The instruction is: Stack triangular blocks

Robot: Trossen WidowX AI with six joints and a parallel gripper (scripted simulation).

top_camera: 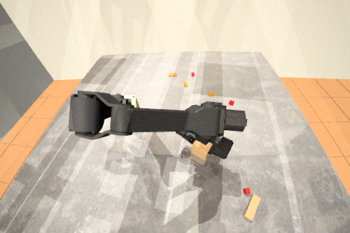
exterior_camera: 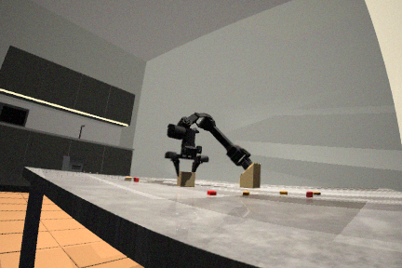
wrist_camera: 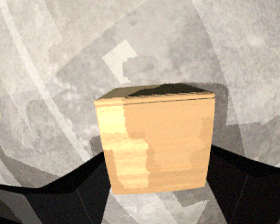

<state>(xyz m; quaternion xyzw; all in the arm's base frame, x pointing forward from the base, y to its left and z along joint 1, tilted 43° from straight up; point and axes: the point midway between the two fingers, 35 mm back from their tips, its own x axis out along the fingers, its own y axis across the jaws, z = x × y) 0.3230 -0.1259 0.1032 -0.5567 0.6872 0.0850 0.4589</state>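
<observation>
Now: the tan triangular block 1 cm above my gripper tip.
</observation>
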